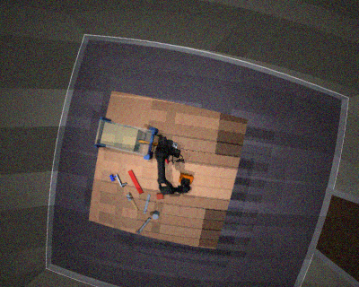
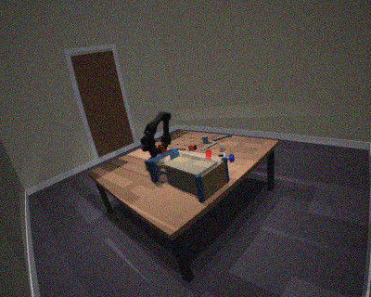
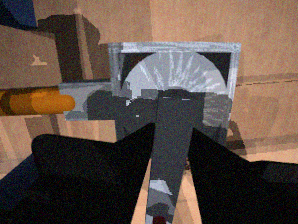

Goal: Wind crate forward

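Right now my gripper tip is 5 cm to the right of the red-knobbed winch handle and 2 cm below it. Also, from my gripper tip: blue frame: 16 cm ahead, 1 cm to the right, 2 cm above; grey hand winch: 2 cm behind, 3 cm to the right, 6 cm below; red knob: 1 cm ahead, 8 cm to the left, 5 cm above.
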